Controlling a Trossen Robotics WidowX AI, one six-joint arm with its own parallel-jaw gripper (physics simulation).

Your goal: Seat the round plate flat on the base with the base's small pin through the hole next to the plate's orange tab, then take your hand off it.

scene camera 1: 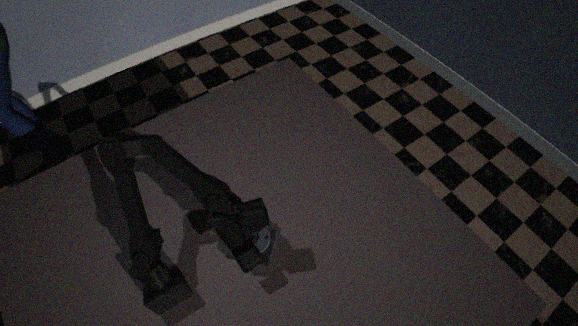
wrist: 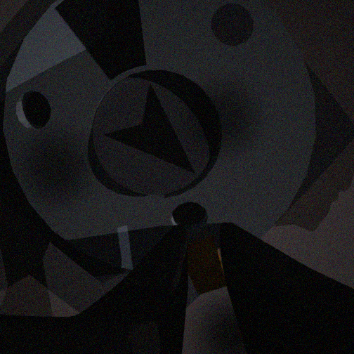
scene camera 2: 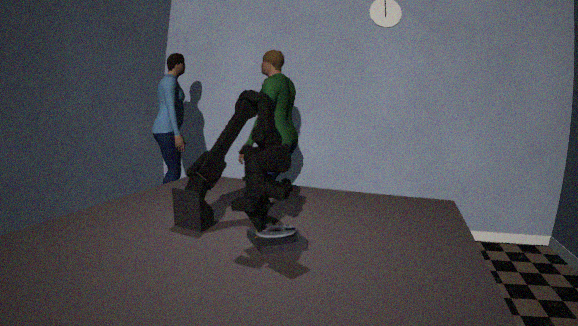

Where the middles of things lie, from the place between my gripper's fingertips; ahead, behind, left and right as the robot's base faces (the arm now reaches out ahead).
Right now the round grey plate point(wrist: 265, 105) is 30 mm ahead of my hand and 20 mm to the left of it.
